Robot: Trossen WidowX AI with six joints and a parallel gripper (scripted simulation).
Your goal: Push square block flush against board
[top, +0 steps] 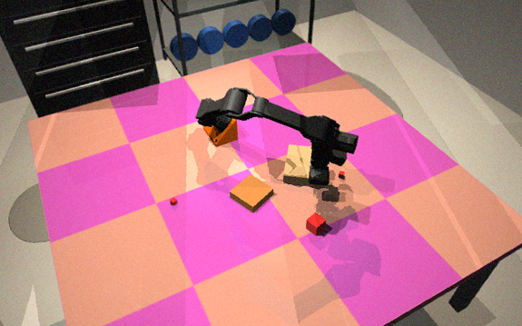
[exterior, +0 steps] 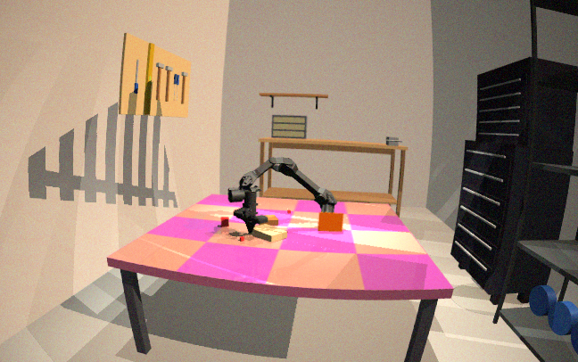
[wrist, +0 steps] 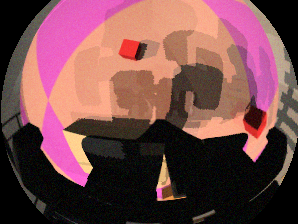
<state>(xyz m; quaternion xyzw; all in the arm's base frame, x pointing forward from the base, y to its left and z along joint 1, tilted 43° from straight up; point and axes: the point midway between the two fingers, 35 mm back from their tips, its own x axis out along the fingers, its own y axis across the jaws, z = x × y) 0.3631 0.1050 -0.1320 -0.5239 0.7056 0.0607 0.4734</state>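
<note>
My gripper tip is 80 mm past the board, 10 mm to the left of it and 10 mm below it. The rest, counted from my gripper tip: square block: 220 mm to the right, 50 mm behind, 10 mm above; then red cube: 160 mm ahead, 120 mm to the right, 10 mm above.
</note>
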